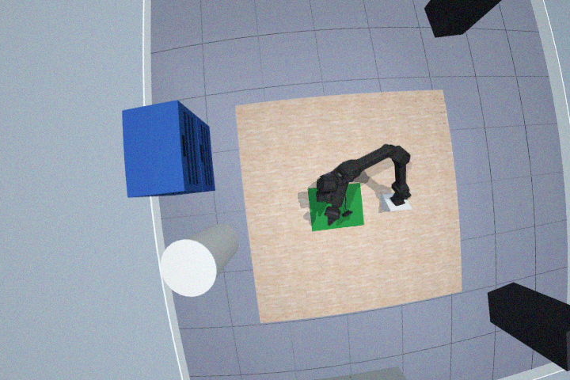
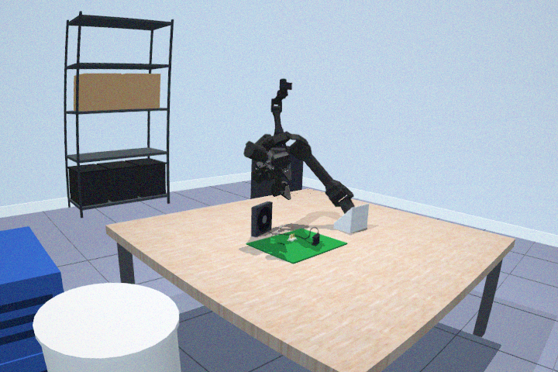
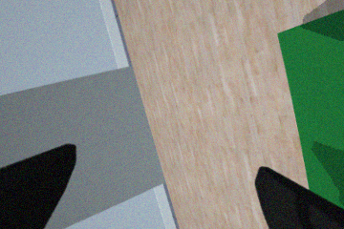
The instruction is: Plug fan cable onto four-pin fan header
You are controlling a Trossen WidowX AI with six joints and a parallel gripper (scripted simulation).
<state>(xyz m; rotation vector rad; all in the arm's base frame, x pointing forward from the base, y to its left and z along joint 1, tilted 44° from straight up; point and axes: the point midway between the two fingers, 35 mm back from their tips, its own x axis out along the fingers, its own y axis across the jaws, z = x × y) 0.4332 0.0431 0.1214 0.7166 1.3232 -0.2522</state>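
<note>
Right now my gripper tip is 210 mm above the plug, 140 mm past it and 30 mm to the right of it. From my gripper tip the other things lie so: black fan: 200 mm to the right, 170 mm below, 100 mm behind; green board: 240 mm below, 90 mm behind, 20 mm to the right.
</note>
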